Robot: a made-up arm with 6 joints. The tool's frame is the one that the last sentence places.
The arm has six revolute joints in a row. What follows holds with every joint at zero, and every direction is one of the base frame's. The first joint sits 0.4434 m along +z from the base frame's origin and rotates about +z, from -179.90 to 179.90 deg. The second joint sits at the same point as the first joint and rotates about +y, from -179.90 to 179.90 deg. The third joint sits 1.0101 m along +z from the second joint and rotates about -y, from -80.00 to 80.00 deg. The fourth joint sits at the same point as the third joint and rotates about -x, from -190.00 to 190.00 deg. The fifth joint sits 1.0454 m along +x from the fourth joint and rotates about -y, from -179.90 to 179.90 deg. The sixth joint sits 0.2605 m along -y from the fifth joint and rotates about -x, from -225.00 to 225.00 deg. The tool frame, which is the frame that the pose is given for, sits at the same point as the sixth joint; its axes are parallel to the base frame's.
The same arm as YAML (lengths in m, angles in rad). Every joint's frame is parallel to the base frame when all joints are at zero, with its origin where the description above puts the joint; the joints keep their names.
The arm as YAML. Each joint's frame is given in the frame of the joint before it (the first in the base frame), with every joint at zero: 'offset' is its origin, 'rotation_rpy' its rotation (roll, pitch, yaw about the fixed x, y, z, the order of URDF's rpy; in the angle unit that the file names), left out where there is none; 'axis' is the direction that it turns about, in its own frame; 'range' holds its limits. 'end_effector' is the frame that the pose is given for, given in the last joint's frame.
length_unit: m
angle_unit: rad
chain:
  - id: joint 1
    offset: [0.0, 0.0, 0.4434]
    axis: [0.0, 0.0, 1.0]
    range: [-3.1398, 3.1398]
  - id: joint 2
    offset: [0.0, 0.0, 0.0]
    axis: [0.0, 1.0, 0.0]
    range: [-3.1398, 3.1398]
  - id: joint 3
    offset: [0.0, 0.0, 1.0101]
    axis: [0.0, -1.0, 0.0]
    range: [-1.3963, 1.3963]
  - id: joint 4
    offset: [0.0, 0.0, 0.0]
    axis: [-1.0, 0.0, 0.0]
    range: [-3.3161, 3.3161]
  - id: joint 5
    offset: [1.0454, 0.0, 0.0]
    axis: [0.0, -1.0, 0.0]
    range: [-3.1398, 3.1398]
  - id: joint 6
    offset: [0.0, -0.2605, 0.0]
    axis: [-1.0, 0.0, 0.0]
    range: [-3.927, 3.927]
end_effector:
  offset: [0.0, 0.0, 0.0]

